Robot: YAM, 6 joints.
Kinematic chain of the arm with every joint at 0, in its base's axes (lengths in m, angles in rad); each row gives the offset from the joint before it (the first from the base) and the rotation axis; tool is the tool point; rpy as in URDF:
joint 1: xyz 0 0 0.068 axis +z
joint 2: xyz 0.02 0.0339 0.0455 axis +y
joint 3: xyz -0.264 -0.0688 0 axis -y
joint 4: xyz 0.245 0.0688 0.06 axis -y
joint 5: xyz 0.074 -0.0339 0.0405 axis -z
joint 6: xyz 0.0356 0 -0.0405 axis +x
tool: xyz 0 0 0 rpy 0 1.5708 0
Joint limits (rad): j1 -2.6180..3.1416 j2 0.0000..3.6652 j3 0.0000..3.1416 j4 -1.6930..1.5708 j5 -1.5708..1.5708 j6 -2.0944..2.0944
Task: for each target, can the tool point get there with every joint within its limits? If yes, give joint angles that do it. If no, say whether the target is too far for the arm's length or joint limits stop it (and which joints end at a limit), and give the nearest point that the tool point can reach.
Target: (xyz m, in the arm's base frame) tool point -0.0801 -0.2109 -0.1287
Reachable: yes | joints -1.9796 2.9509 1.3189 -1.0902 -0.2939 0.0309
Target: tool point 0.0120 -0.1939 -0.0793
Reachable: yes | joints -1.5471 2.6813 0.9845 -0.8671 -0.2083 1.5326
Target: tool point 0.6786 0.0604 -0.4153
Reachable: no: too far | nearest point 0.5133 0.0457 -0.2631 | short by 0.225 m
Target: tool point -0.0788 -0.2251 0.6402
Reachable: yes | joints -1.7932 1.5272 2.1856 0.0848 0.8693 0.3854
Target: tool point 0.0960 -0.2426 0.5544
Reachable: yes | joints -1.1315 1.3578 1.8208 -0.2752 0.4756 -0.9834
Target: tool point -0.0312 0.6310 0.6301
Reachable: no: too far | nearest point -0.0246 0.4976 0.5173 | short by 0.175 m
